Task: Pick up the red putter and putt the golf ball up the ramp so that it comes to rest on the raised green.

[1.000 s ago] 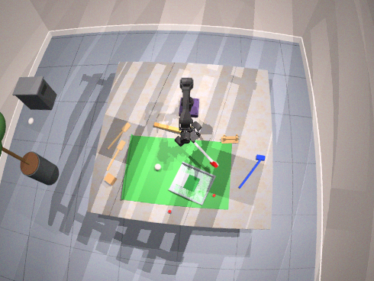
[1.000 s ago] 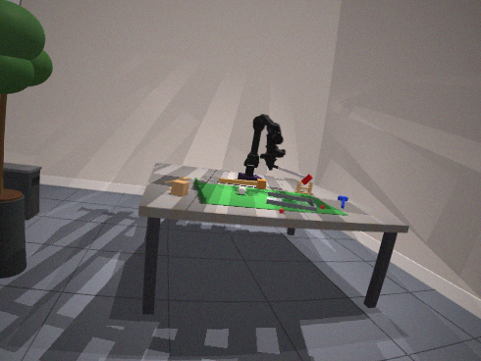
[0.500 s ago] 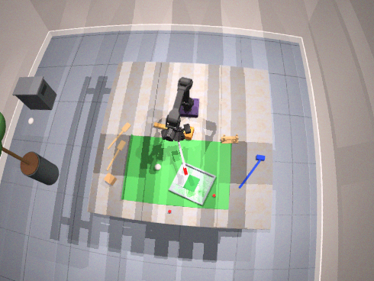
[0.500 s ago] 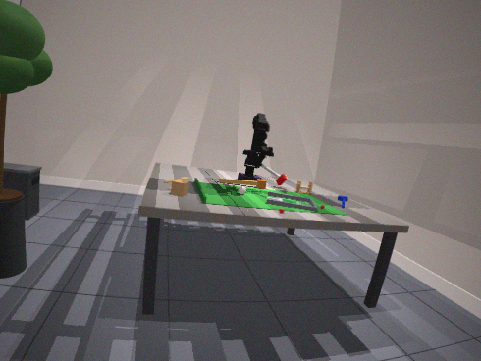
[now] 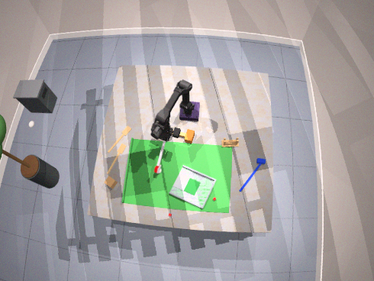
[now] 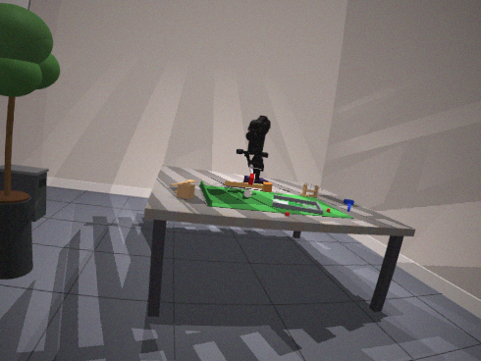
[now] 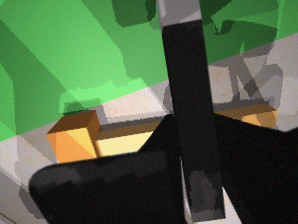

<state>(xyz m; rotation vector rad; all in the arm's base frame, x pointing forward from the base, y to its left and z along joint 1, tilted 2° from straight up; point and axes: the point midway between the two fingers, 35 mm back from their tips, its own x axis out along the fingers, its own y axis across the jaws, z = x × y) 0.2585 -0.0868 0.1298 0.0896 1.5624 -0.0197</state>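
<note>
My gripper tip is now 120 mm short of the red putter. Also, from my gripper tip: white golf ball (220 mm ahead, 120 mm below, 20 mm to the right); then green mat (220 mm ahead, 140 mm below, 110 mm to the left); then blue putter (620 mm to the left, 130 mm below, 120 mm ahead).
</note>
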